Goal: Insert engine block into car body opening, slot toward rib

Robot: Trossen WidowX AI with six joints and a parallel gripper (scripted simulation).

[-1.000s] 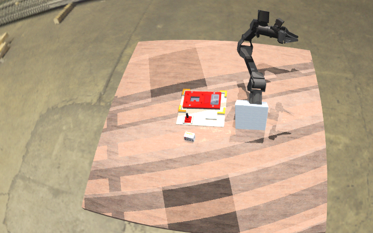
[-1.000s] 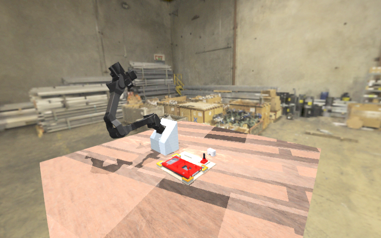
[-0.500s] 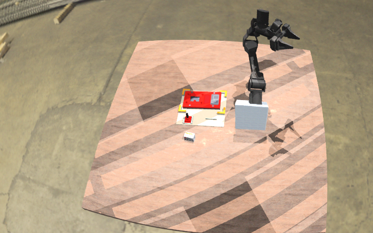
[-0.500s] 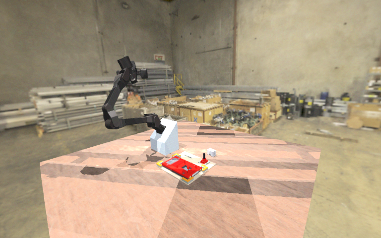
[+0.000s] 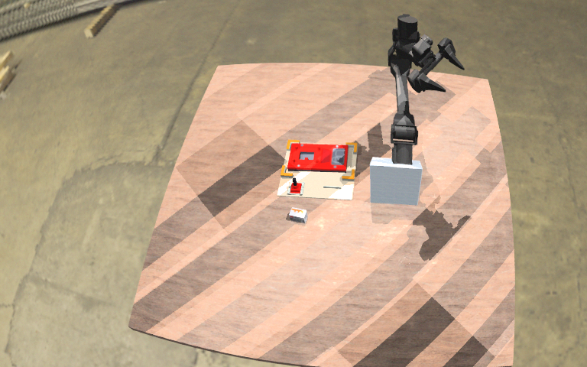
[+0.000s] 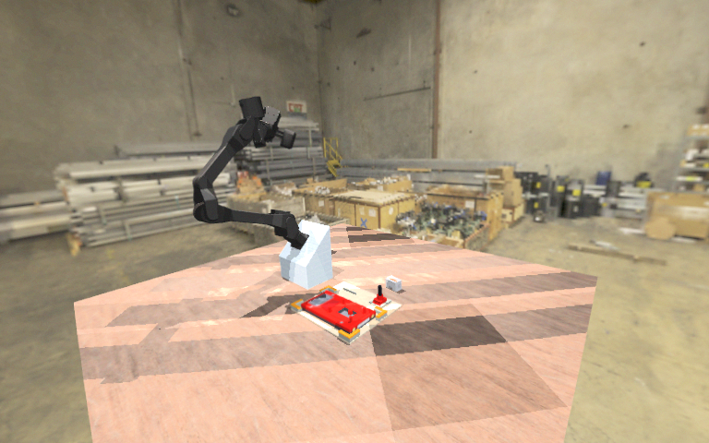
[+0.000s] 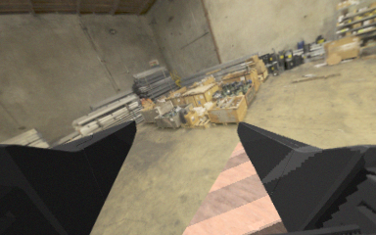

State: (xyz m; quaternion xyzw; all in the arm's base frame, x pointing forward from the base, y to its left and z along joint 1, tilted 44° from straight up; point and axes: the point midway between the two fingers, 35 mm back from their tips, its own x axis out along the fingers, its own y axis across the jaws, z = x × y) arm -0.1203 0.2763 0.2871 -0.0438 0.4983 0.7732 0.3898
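My gripper tip is now 46 cm short of the engine block, 11 cm to the right of it and 53 cm above it. Also, from my gripper tip: beige base plate (44 cm ahead, 9 cm to the right, 53 cm below).
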